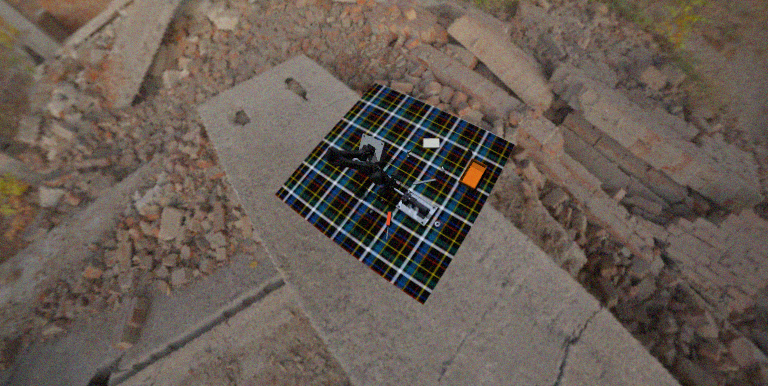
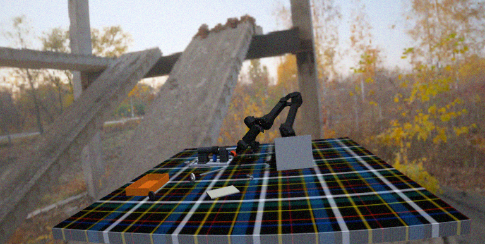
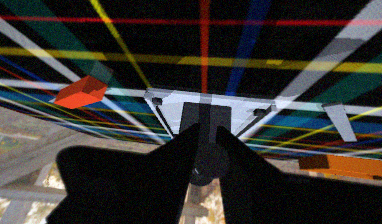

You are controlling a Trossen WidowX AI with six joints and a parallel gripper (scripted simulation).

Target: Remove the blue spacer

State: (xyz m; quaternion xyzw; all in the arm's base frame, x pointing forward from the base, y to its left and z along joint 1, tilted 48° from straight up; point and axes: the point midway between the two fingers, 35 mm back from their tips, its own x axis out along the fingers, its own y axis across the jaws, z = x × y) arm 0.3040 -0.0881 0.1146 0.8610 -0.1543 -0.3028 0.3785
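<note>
The shaft is 6 cm ahead of my gripper tip and 2 cm above it. The rest, counted from my gripper tip: orange tray: 41 cm to the left, 35 cm ahead, 5 cm below; then pale flat pad: 47 cm to the left, 5 cm below, 3 cm behind; then blue spacer: 14 cm ahead, 3 cm below, 1 cm to the right.
</note>
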